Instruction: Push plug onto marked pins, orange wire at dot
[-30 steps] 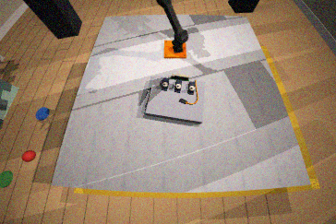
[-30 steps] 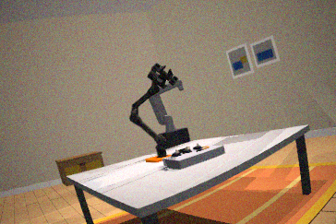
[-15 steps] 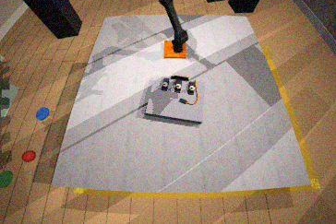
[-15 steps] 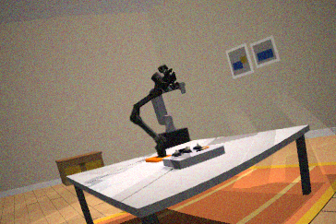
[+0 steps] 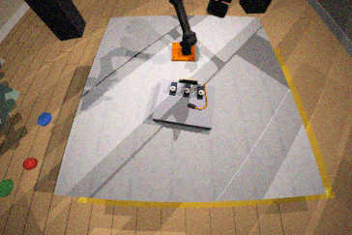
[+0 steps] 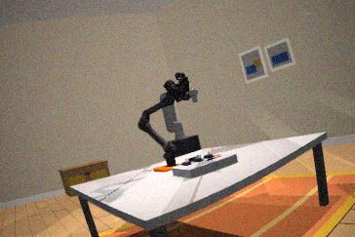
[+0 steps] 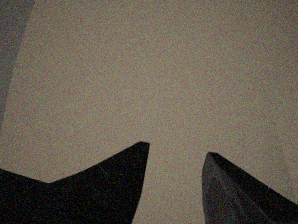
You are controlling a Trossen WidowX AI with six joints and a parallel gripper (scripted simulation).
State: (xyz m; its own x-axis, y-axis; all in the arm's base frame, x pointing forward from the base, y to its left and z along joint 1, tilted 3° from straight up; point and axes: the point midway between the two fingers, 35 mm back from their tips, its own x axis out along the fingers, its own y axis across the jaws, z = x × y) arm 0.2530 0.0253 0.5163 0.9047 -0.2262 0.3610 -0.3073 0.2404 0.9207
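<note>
The grey holder lies 51 cm below my gripper tip, 12 cm to the right of it and 11 cm ahead of it.
</note>
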